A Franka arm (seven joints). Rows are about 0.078 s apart.
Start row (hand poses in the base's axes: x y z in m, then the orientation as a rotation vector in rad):
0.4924 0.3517 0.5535 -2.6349 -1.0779 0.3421
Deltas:
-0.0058 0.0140 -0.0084 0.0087 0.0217 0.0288
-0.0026 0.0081 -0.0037 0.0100 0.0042 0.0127
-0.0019 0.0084 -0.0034 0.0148 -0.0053 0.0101
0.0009 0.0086 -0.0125 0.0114 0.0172 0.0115
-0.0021 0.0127 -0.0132 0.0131 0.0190 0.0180
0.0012 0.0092 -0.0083 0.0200 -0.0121 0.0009
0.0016 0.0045 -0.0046 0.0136 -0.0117 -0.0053
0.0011 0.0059 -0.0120 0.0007 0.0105 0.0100
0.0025 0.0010 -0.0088 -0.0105 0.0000 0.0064
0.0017 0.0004 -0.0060 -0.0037 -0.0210 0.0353
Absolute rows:
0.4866 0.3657 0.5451 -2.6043 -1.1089 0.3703
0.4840 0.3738 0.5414 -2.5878 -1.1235 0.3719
0.4821 0.3822 0.5380 -2.5727 -1.1372 0.3579
0.4830 0.3908 0.5255 -2.5493 -1.1452 0.3744
0.4809 0.4035 0.5123 -2.5204 -1.1607 0.3934
0.4821 0.4127 0.5040 -2.5086 -1.1645 0.3655
0.4837 0.4172 0.4994 -2.5049 -1.1607 0.3408
0.4848 0.4231 0.4874 -2.4945 -1.1695 0.3557
0.4873 0.4241 0.4786 -2.5003 -1.1788 0.3645
0.4890 0.4245 0.4726 -2.4951 -1.2328 0.3507

